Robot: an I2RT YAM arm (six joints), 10 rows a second.
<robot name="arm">
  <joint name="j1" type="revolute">
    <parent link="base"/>
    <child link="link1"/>
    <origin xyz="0 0 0.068"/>
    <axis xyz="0 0 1"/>
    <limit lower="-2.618" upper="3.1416"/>
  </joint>
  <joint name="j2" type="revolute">
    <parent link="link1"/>
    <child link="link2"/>
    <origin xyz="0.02 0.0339 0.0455"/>
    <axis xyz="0 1 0"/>
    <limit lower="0" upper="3.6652"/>
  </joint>
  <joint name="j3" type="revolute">
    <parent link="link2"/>
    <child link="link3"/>
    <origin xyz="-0.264 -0.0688 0"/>
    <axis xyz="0 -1 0"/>
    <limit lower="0" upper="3.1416"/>
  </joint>
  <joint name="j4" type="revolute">
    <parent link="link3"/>
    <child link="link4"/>
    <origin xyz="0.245 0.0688 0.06"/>
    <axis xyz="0 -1 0"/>
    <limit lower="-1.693" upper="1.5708"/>
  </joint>
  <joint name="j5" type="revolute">
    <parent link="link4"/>
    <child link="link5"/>
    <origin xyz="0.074 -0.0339 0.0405"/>
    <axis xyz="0 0 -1"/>
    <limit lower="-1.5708" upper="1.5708"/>
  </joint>
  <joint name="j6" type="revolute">
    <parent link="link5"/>
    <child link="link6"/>
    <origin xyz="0.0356 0 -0.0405"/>
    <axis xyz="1 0 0"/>
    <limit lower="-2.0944" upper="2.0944"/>
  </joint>
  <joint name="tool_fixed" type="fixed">
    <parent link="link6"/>
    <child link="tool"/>
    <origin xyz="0 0 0" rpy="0 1.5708 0"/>
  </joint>
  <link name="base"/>
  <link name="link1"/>
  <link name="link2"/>
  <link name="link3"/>
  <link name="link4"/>
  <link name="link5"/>
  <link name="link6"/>
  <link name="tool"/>
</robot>
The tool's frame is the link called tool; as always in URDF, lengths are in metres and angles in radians.
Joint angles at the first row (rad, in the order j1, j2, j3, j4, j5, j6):
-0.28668 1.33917 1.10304 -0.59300 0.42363 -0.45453
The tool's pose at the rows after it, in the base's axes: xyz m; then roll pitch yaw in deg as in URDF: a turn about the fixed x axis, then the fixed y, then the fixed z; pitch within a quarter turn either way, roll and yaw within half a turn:
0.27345, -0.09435, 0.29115, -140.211, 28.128, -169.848
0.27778, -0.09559, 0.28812, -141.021, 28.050, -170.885
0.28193, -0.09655, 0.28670, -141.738, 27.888, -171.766
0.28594, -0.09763, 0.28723, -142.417, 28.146, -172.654
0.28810, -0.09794, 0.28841, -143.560, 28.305, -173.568
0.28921, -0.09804, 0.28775, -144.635, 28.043, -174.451
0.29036, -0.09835, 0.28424, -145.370, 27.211, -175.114
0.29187, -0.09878, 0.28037, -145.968, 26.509, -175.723
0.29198, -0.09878, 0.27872, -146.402, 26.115, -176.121
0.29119, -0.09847, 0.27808, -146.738, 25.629, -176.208
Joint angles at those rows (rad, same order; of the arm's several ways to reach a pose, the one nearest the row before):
-0.28133 1.36320 1.11716 -0.59339 0.42631 -0.44307
-0.28134 1.38496 1.12631 -0.59452 0.42592 -0.42592
-0.28057 1.40554 1.14117 -0.60216 0.42592 -0.41103
-0.28057 1.42349 1.16027 -0.61017 0.42362 -0.39464
-0.28056 1.43491 1.17817 -0.62810 0.41448 -0.37708
-0.28056 1.44406 1.18808 -0.64526 0.40799 -0.36220
-0.28058 1.45553 1.18965 -0.65634 0.40722 -0.35383
-0.28056 1.46774 1.18964 -0.66206 0.40724 -0.34579
-0.28059 1.47190 1.18962 -0.66891 0.40608 -0.34009
-0.28057 1.47191 1.18961 -0.67882 0.40379 -0.33971

